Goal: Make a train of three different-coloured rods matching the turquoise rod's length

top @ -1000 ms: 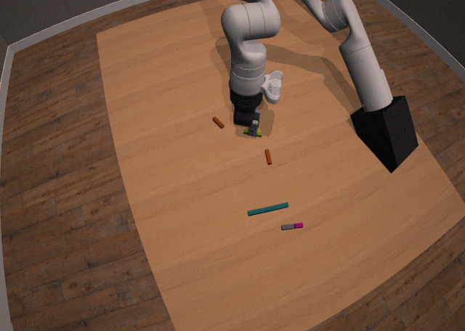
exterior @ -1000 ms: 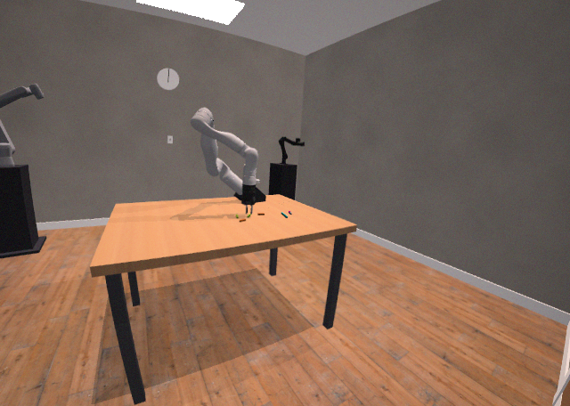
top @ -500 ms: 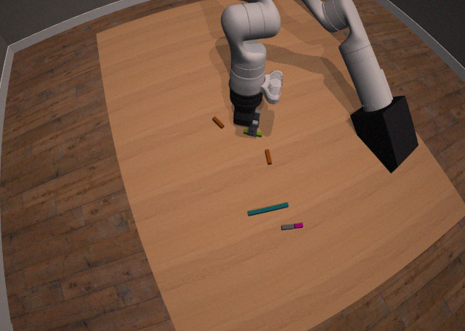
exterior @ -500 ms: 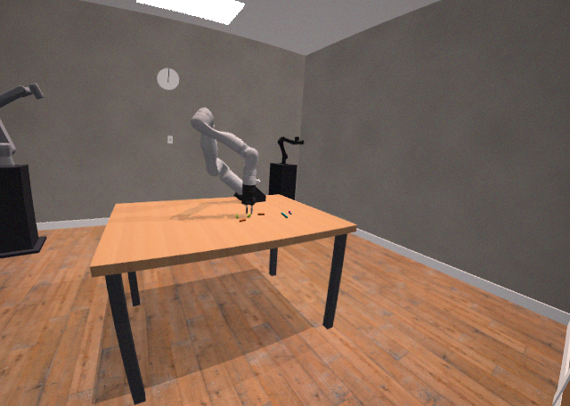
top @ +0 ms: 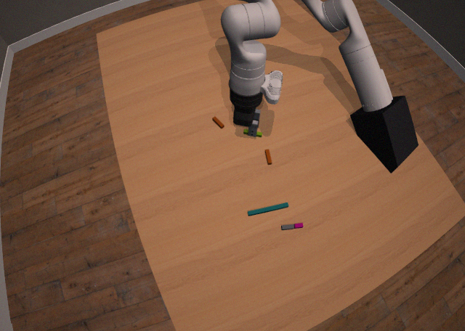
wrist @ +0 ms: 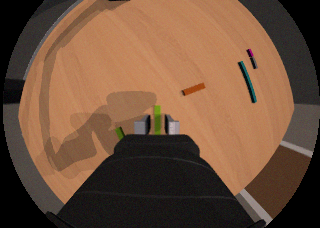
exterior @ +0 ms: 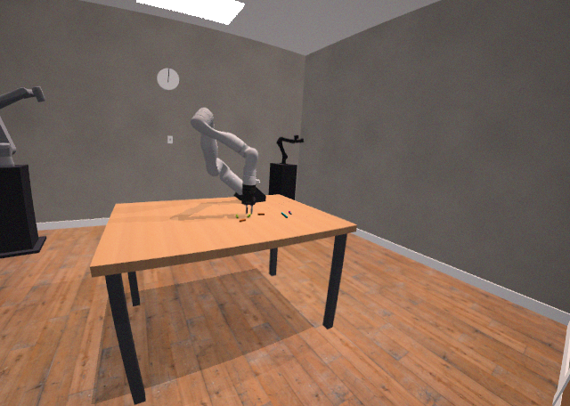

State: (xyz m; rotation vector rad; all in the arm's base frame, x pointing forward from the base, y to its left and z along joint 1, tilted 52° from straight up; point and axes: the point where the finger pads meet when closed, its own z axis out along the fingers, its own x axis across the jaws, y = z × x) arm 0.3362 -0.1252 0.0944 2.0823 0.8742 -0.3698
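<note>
Now: the grey rod 8 cm ahead of my hand, 26 cm to the left of it and 3 cm below it. Also, from my hand: turquoise rod 9 cm ahead, 20 cm to the left, 3 cm below; magenta rod 5 cm ahead, 27 cm to the left, 3 cm below.
</note>
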